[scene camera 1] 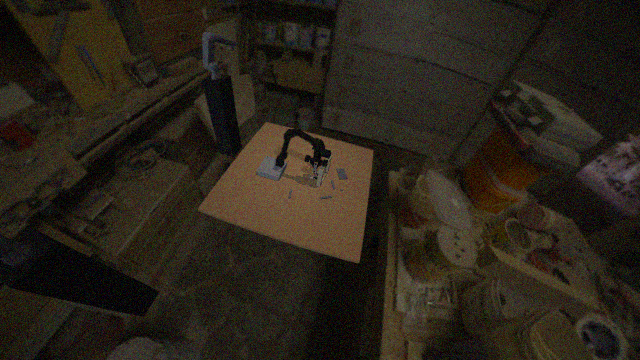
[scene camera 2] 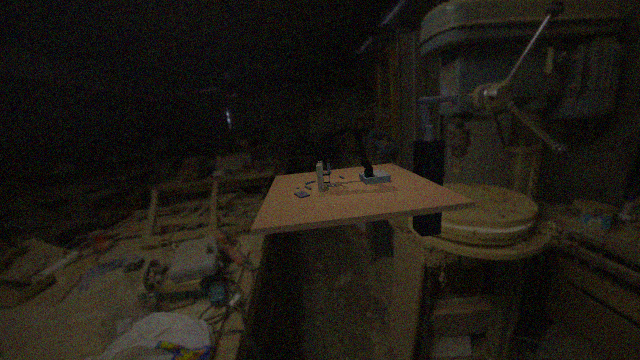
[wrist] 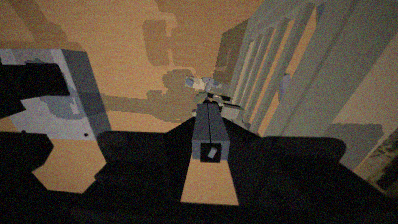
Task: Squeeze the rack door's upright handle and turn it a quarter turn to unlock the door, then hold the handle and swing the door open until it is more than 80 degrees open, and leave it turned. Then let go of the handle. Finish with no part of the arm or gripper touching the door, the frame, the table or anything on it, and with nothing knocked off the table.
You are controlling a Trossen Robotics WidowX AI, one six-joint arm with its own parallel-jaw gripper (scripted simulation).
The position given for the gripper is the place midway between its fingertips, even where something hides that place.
Note:
In view: the gripper [wrist: 208,120] and a grey rack [wrist: 345,102].

